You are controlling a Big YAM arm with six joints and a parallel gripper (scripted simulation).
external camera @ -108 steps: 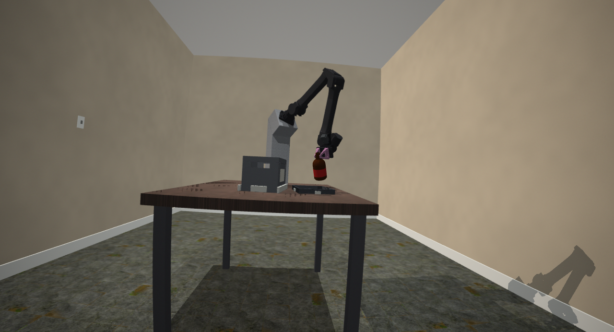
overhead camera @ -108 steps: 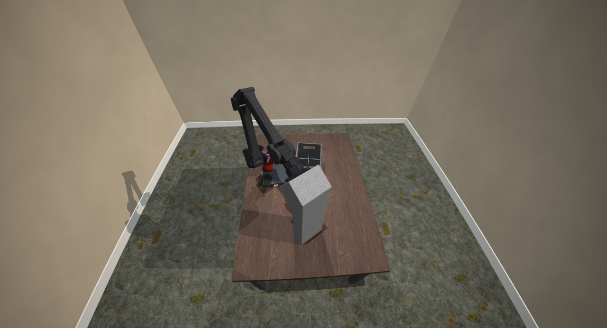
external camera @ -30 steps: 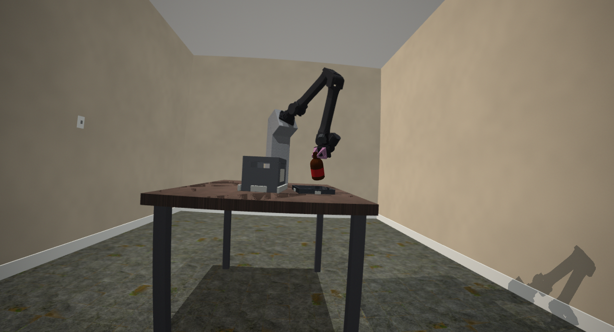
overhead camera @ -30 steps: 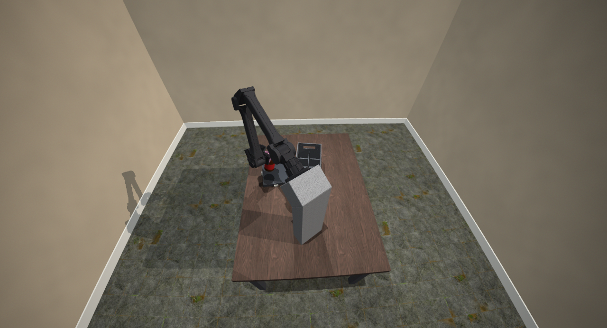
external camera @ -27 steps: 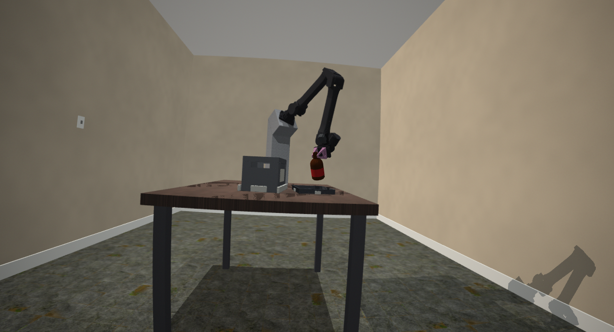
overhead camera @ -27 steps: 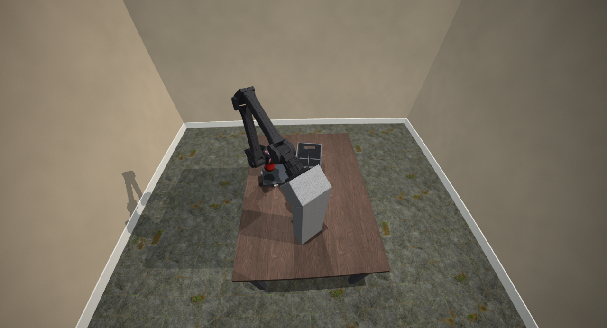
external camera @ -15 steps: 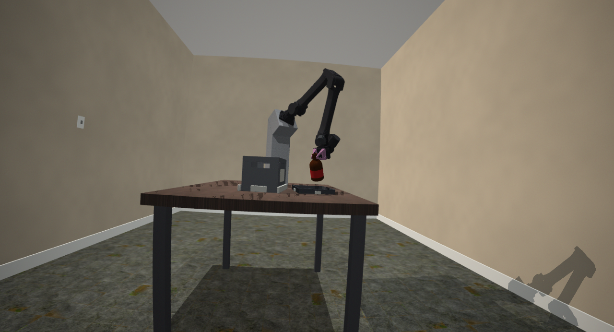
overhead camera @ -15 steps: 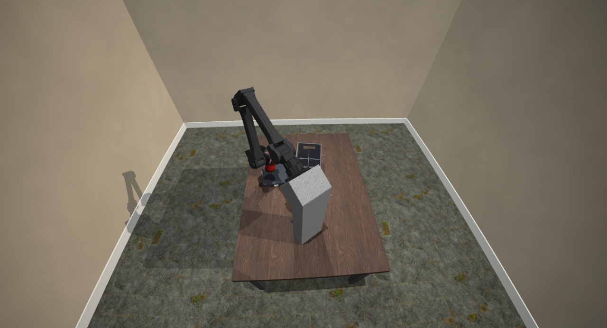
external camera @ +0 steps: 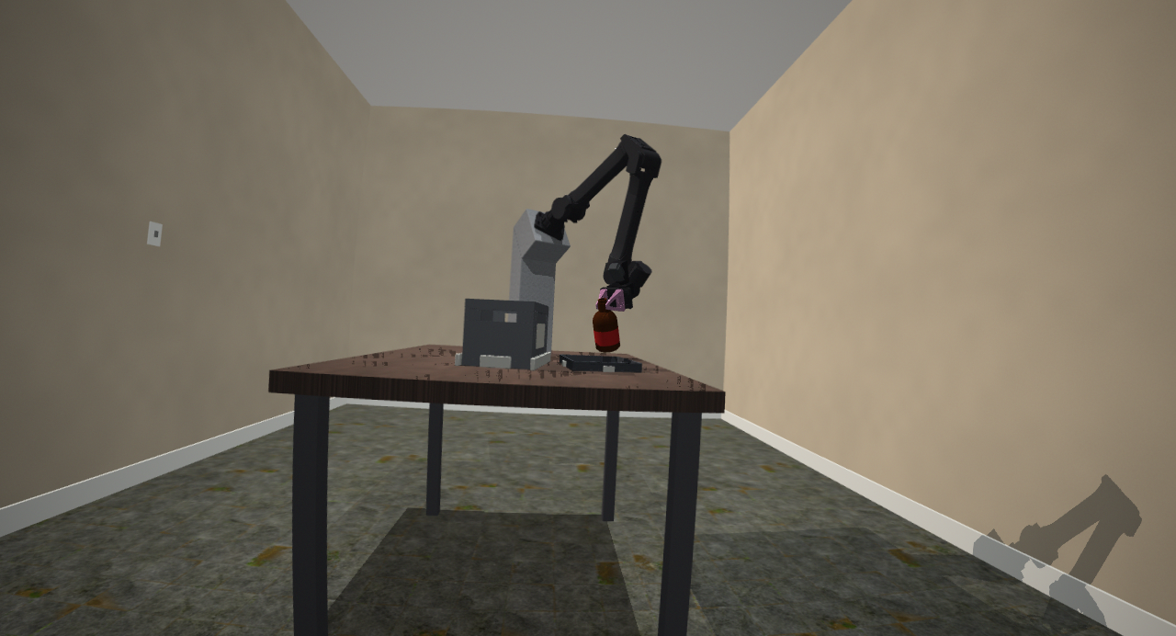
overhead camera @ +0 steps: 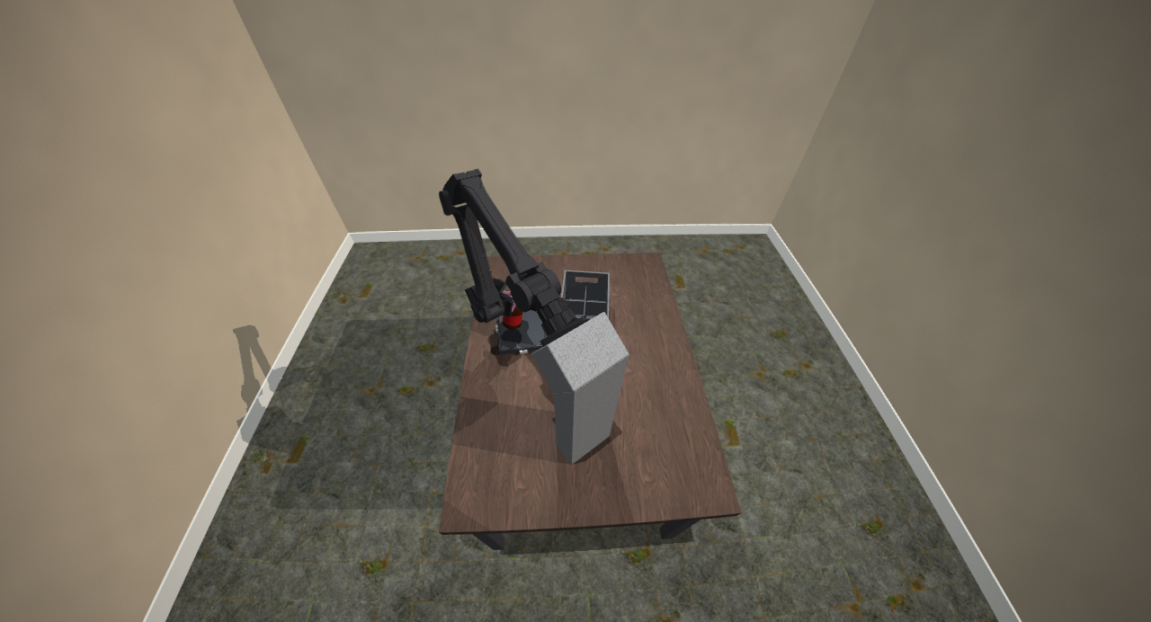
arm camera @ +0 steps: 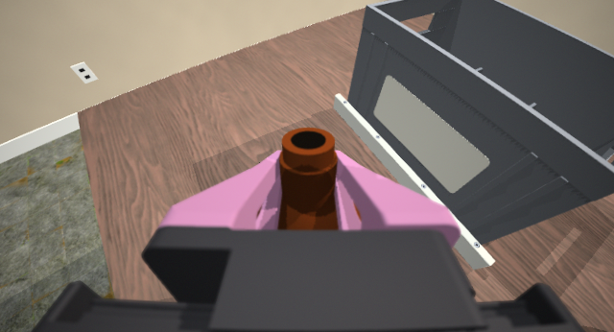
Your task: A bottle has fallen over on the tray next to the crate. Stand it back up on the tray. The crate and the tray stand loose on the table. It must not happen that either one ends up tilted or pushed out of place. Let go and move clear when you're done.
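The brown bottle is 20 mm behind my hand, 10 mm to the left of it and 50 mm below it. From my hand the other things lie so: dark grey tray (10 mm behind, 10 mm to the right, 170 mm below); then dark crate (20 mm ahead, 270 mm to the right, 100 mm below).
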